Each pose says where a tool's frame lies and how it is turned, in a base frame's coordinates. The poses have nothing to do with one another.
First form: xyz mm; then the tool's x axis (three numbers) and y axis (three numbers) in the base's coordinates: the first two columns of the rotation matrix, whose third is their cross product.
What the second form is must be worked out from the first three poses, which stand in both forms.
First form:
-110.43 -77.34 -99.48 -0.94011 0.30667 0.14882 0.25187 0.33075 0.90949
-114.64 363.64 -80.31 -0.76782 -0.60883 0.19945 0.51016 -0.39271 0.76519
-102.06 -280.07 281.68 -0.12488 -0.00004 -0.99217 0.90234 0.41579 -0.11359
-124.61 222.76 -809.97 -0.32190 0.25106 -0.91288 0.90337 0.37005 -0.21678
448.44 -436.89 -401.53 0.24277 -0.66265 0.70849 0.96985 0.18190 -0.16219
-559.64 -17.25 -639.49 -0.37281 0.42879 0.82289 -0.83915 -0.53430 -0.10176
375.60 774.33 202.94 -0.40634 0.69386 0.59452 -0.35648 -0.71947 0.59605
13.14 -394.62 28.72 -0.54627 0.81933 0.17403 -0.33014 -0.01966 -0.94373
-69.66 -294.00 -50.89 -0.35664 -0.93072 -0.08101 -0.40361 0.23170 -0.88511
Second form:
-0.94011 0.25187 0.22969 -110.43; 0.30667 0.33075 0.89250 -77.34; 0.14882 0.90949 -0.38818 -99.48; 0 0 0 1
-0.76782 0.51016 -0.38754 -114.64; -0.60883 -0.39271 0.68928 363.64; 0.19945 0.76519 0.61213 -80.31; 0 0 0 1
-0.12488 0.90234 0.41254 -102.06; -0.00004 0.41579 -0.90946 -280.07; -0.99217 -0.11359 -0.05189 281.68; 0 0 0 1
-0.32190 0.90337 0.28339 -124.61; 0.25106 0.37005 -0.89445 222.76; -0.91288 -0.21678 -0.34592 -809.97; 0 0 0 1
0.24277 0.96985 -0.02140 448.44; -0.66265 0.18190 0.72650 -436.89; 0.70849 -0.16219 0.68683 -401.53; 0 0 0 1
-0.37281 -0.83915 0.39604 -559.64; 0.42879 -0.53430 -0.72847 -17.25; 0.82289 -0.10176 0.55901 -639.49; 0 0 0 1
-0.40634 -0.35648 0.84131 375.60; 0.69386 -0.71947 0.03026 774.33; 0.59452 0.59605 0.53970 202.94; 0 0 0 1
-0.54627 -0.33014 -0.76980 13.14; 0.81933 -0.01966 -0.57299 -394.62; 0.17403 -0.94373 0.28123 28.72; 0 0 0 1
-0.35664 -0.40361 0.84256 -69.66; -0.93072 0.23170 -0.28297 -294.00; -0.08101 -0.88511 -0.45828 -50.89; 0 0 0 1

